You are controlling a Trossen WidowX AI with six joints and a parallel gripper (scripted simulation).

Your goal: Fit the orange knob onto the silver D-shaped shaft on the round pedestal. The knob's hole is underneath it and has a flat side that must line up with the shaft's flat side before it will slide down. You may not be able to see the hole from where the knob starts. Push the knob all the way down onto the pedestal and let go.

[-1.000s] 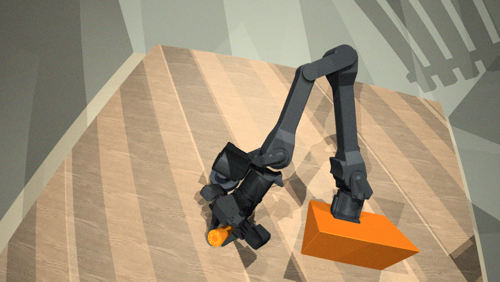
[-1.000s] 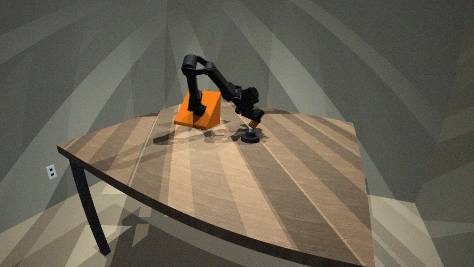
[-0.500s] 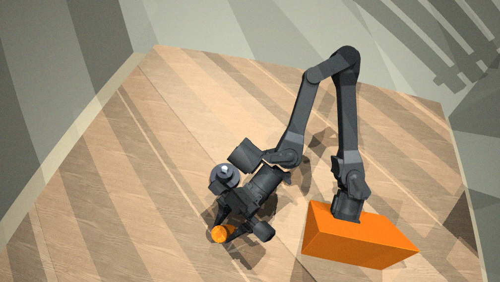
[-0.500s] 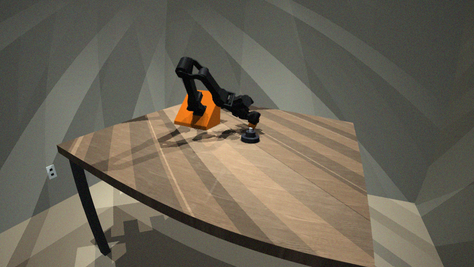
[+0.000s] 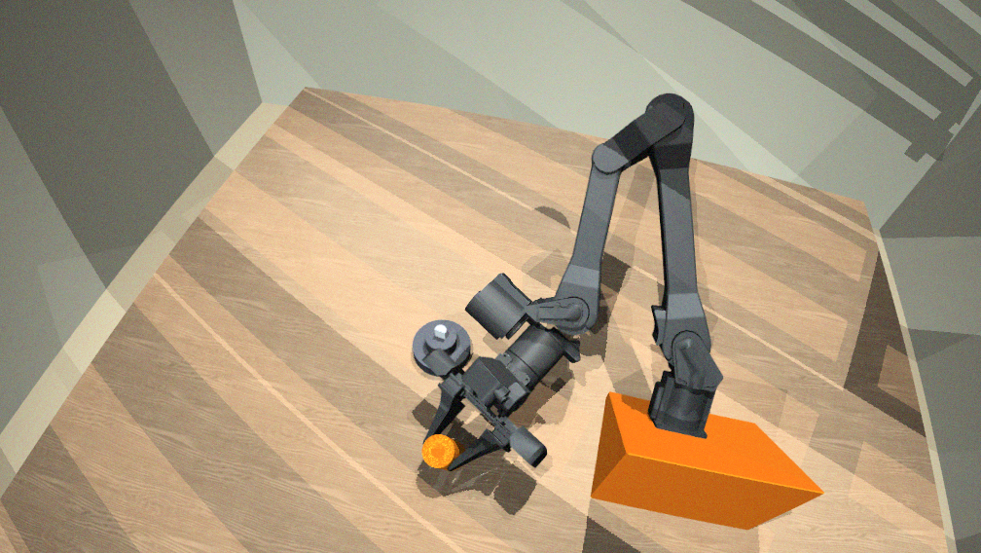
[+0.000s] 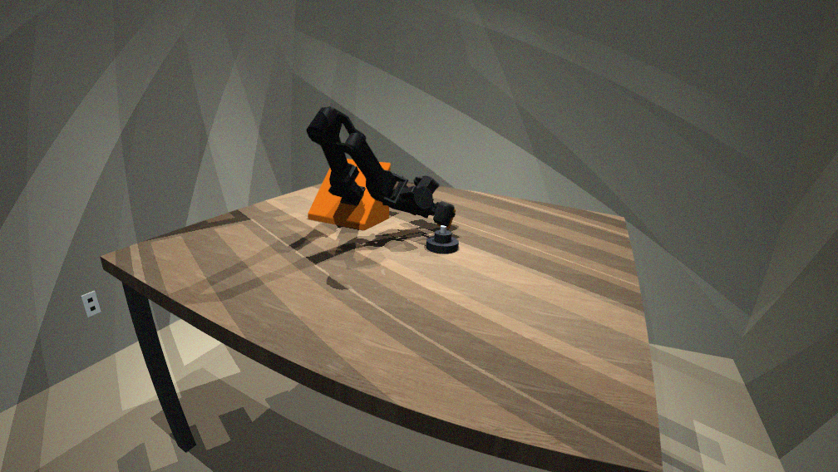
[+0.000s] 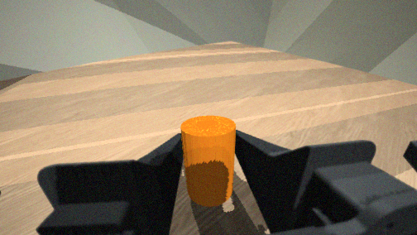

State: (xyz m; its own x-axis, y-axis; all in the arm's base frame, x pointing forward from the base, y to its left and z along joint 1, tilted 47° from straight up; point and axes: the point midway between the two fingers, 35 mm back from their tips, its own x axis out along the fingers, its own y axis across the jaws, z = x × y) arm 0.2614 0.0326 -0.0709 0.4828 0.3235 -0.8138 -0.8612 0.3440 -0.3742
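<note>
My gripper tip is now 10 mm to the left of the orange knob. Also, from my gripper tip: round pedestal: 170 mm to the right, 50 mm ahead, 20 mm below.
</note>
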